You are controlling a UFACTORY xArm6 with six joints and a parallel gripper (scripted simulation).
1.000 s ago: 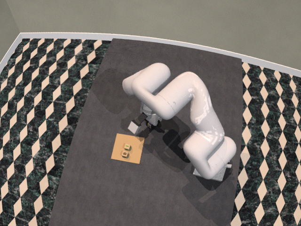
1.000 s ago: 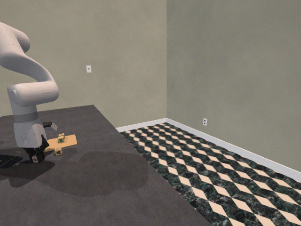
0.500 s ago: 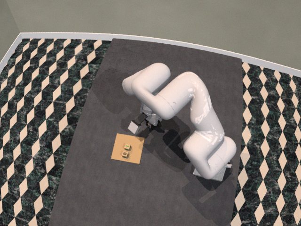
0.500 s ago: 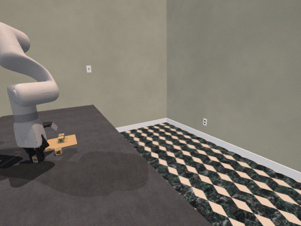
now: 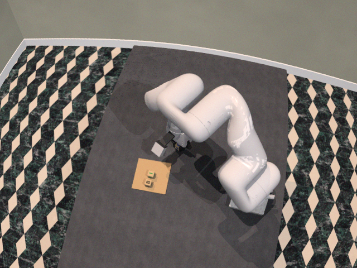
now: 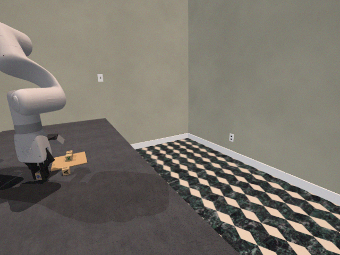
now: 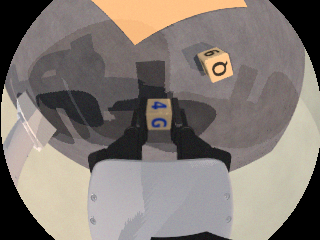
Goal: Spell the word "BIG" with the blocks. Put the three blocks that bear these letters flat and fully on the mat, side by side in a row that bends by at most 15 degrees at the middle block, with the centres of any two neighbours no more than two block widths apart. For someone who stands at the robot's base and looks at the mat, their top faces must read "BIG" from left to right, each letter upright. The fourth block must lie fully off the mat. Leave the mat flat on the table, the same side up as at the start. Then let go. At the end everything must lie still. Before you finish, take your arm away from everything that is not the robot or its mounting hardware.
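Right now the tan mat is 90 mm ahead of my hand, 140 mm to the left of it and 30 mm below it. From my hand the other things lie so: B block (90 mm ahead, 180 mm to the left, 20 mm below); G block (10 mm below).
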